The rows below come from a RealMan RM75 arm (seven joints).
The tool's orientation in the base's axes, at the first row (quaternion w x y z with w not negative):
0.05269, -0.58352, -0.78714, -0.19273
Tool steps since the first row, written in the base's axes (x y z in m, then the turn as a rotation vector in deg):
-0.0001, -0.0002, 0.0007, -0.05, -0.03, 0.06
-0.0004, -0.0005, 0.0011, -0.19, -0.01, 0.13
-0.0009, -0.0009, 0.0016, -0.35, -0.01, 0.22
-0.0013, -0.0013, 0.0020, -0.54, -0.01, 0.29
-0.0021, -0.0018, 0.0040, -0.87, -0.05, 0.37
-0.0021, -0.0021, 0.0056, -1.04, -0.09, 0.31
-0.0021, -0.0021, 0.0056, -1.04, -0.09, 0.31
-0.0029, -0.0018, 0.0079, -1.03, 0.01, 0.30
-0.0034, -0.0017, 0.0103, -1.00, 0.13, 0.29
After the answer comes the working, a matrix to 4 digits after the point.
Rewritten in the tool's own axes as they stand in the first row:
0.0001, 0.0000, -0.0007, 0.01, -0.04, -0.07
0.0000, -0.0002, -0.0013, 0.09, -0.15, -0.15
0.0000, -0.0007, -0.0019, 0.17, -0.28, -0.26
-0.0001, -0.0011, -0.0025, 0.25, -0.44, -0.35
0.0003, -0.0014, -0.0046, 0.34, -0.74, -0.48
0.0005, -0.0011, -0.0062, 0.34, -0.92, -0.47
0.0005, -0.0011, -0.0062, 0.34, -0.92, -0.47
0.0017, -0.0013, -0.0083, 0.42, -0.89, -0.42
0.0027, -0.0011, -0.0106, 0.52, -0.84, -0.36

The tool's axes in the first row as the columns of a matrix, in the base's axes (rounded; the answer above uses it unrounded):
-0.3135, 0.9389, 0.1420
0.8983, 0.2447, 0.3649
0.3079, 0.2419, -0.9202

